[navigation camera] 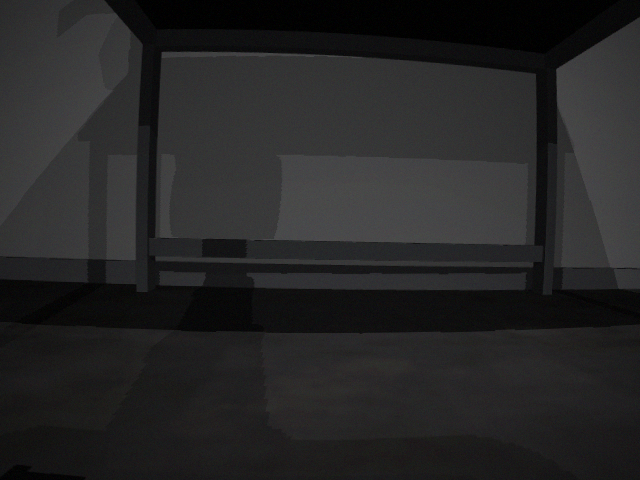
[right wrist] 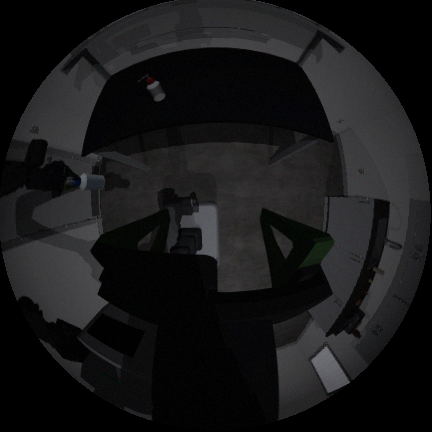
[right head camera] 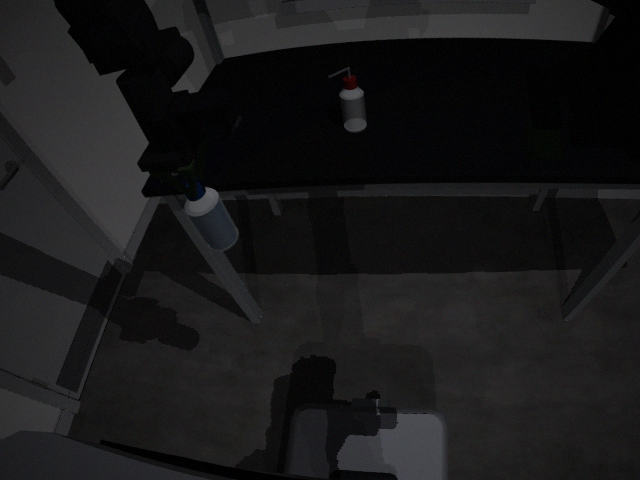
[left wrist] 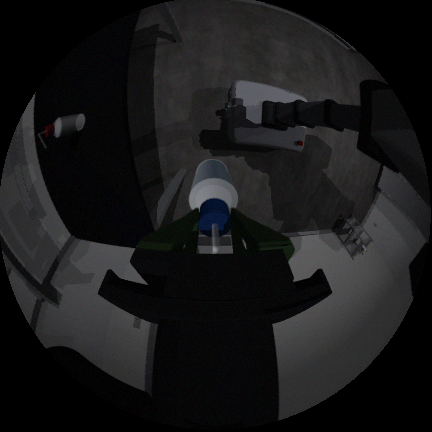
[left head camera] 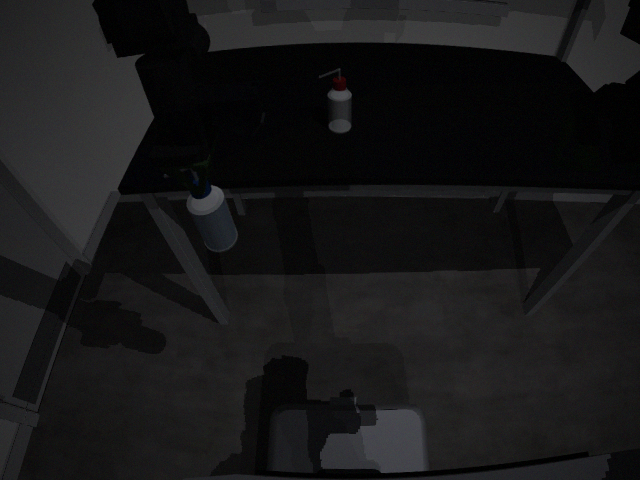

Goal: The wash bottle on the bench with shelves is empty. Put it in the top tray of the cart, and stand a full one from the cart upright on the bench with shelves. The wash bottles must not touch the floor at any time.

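Places are measured from the left arm's base along level axes (x ahead, y left, z up), in centimetres.
Pixels of known places: left gripper, between the fingertips: (right wrist: 76, 180) (right head camera: 196, 188) (left wrist: 214, 212) (left head camera: 202, 185); right gripper, between the fingertips: (right wrist: 214, 213) (right head camera: 575, 152) (left head camera: 591, 163).
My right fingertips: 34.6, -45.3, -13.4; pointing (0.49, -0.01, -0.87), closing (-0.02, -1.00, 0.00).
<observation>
Ahead of a thing's pixels: the offset from my right fingertips to its top centre, as dx, dy, dz. Level surfaces: height alone.
A blue-capped wash bottle with bluish contents {+10.4, +47.6, -9.6} (left head camera: 216, 224) (right head camera: 214, 222) (left wrist: 212, 177) (right wrist: 93, 181) hangs slightly tilted from my left gripper (left head camera: 199, 179) (right head camera: 188, 178) (left wrist: 214, 212), which is shut on its cap. In the head views its body appears in front of the bench's near left leg, below the top's front edge. A red-capped, pale, empty-looking wash bottle {+53.5, +26.9, -18.8} (left head camera: 339, 109) (right head camera: 353, 109) (left wrist: 70, 125) (right wrist: 157, 91) stands upright on the black bench top {dz -36.2} (left head camera: 439, 113) (right head camera: 439, 103) (left wrist: 100, 190) (right wrist: 225, 90). My right gripper (right wrist: 214, 213) is open and empty. The cart is not clearly identifiable.
The robot's pale base (left head camera: 395, 444) (right head camera: 413, 444) is below. Bench legs (left head camera: 183, 253) (right head camera: 235, 284) (navigation camera: 146, 206) and a low crossbar (navigation camera: 361, 251) stand ahead. A wall and door lie left. In the right wrist view, a counter with small items (right wrist: 350, 222) stands right. The picture is very dark.
</observation>
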